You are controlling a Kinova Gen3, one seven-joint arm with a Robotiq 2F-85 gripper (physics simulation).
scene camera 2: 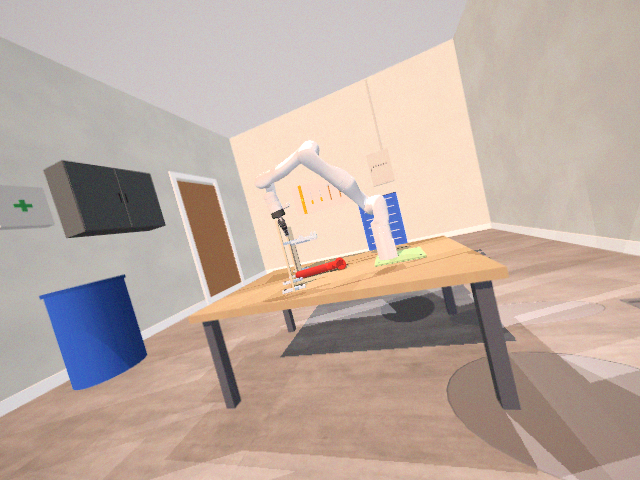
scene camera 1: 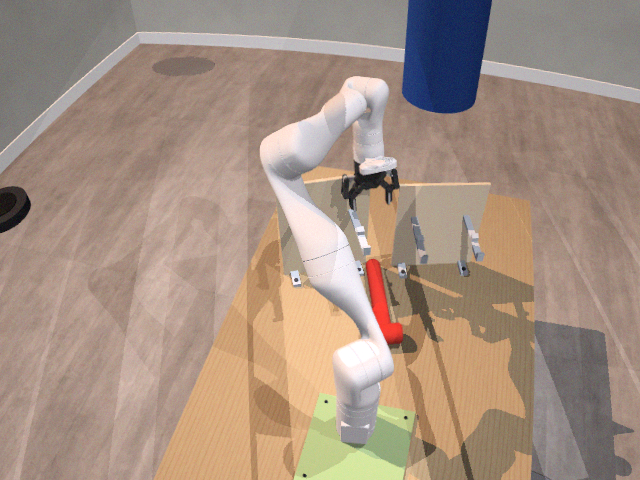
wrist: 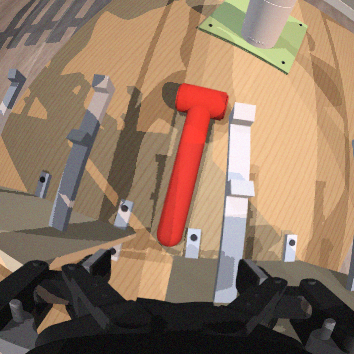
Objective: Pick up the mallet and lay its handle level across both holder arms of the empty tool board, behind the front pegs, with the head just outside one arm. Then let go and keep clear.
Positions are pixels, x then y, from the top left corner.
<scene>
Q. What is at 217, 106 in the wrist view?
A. A red mallet.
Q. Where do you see a tool board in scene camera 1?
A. At 436, 223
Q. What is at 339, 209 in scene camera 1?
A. A tool board.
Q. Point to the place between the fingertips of my gripper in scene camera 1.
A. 371, 206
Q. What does the red mallet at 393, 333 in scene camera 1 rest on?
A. The table.
</scene>
